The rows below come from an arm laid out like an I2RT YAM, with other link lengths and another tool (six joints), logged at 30 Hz.
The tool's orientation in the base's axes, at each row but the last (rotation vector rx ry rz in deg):
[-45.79, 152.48, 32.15]
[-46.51, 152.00, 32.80]
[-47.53, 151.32, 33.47]
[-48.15, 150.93, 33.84]
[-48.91, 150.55, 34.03]
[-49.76, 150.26, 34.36]
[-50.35, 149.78, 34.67]
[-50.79, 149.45, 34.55]
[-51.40, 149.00, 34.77]
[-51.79, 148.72, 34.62]
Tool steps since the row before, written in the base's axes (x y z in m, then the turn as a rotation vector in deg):
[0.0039, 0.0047, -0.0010, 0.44, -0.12, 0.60]
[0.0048, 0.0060, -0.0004, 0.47, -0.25, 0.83]
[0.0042, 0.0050, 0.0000, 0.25, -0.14, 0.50]
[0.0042, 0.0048, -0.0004, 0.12, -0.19, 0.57]
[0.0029, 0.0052, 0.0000, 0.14, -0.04, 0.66]
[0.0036, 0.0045, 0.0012, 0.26, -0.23, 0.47]
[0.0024, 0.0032, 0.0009, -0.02, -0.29, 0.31]
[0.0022, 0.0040, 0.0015, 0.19, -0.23, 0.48]
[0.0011, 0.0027, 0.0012, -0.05, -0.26, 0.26]
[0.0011, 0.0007, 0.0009, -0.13, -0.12, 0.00]
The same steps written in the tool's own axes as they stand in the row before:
[-0.0049, 0.0011, 0.0037, -0.53, -0.18, -0.50]
[-0.0064, 0.0016, 0.0039, -0.59, -0.23, -0.76]
[-0.0056, 0.0012, 0.0030, -0.33, -0.11, -0.46]
[-0.0054, 0.0009, 0.0033, -0.24, -0.05, -0.56]
[-0.0048, 0.0020, 0.0029, -0.36, 0.07, -0.57]
[-0.0055, 0.0014, 0.0017, -0.28, -0.19, -0.47]
[-0.0038, 0.0011, 0.0012, 0.03, -0.11, -0.41]
[-0.0043, 0.0019, 0.0010, -0.23, -0.15, -0.49]
[-0.0027, 0.0016, 0.0005, 0.06, -0.08, -0.36]
[-0.0016, 0.0000, -0.0003, 0.16, 0.00, -0.08]

